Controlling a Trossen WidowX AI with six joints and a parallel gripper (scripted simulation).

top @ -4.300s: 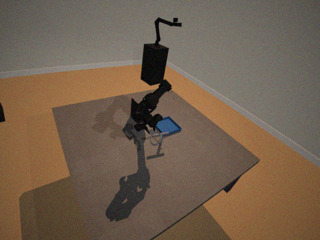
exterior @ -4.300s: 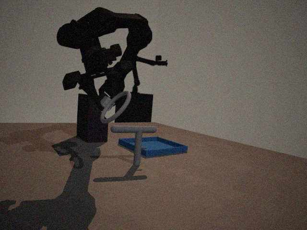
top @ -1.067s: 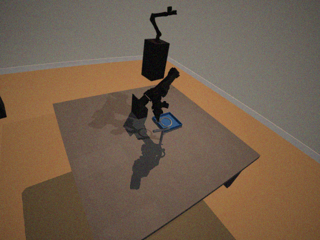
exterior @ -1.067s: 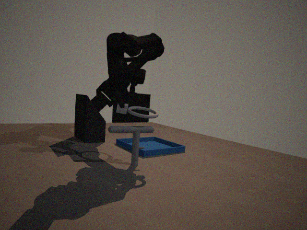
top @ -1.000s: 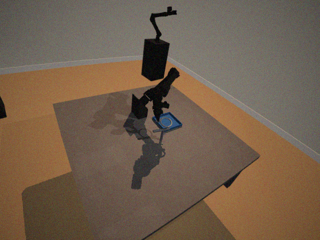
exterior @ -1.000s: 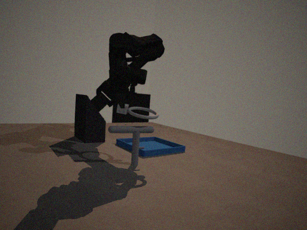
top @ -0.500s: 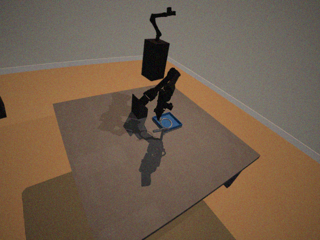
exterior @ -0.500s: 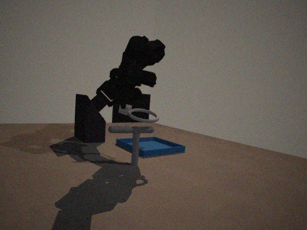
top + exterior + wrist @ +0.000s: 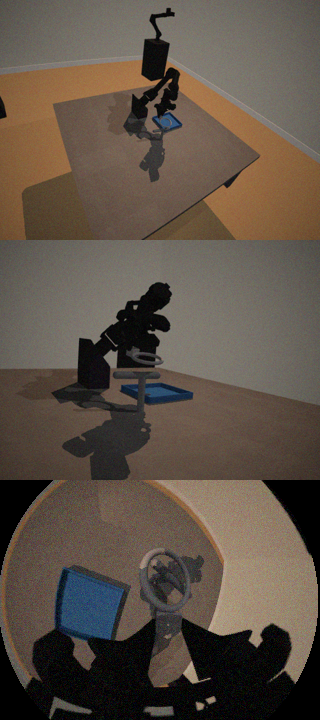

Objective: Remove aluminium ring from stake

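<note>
My gripper tip is now 50 mm short of the aluminium ring and 10 mm to the right of it. The rest, counted from my gripper tip: blue tray: 60 mm behind, 170 mm to the left, 150 mm below.
</note>
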